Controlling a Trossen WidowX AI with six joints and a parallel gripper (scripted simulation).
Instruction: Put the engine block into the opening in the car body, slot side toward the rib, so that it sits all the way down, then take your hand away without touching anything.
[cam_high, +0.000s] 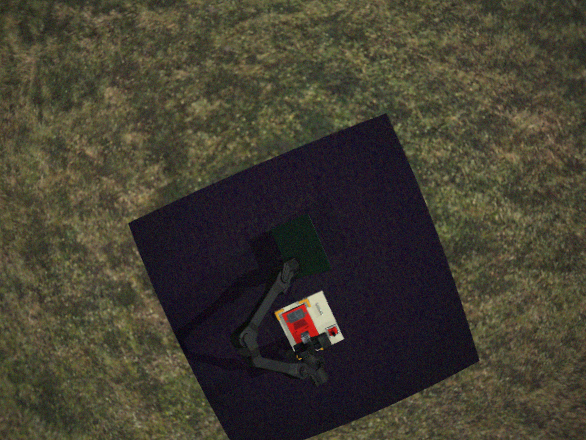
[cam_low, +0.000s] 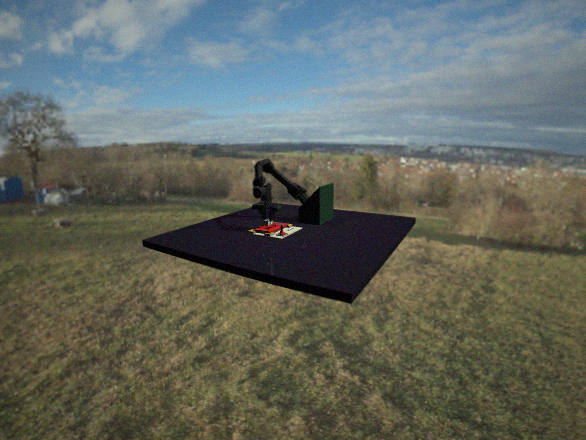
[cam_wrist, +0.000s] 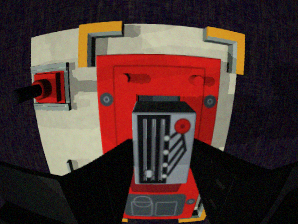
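Now: gripper tip 1 cm above the grey engine block.
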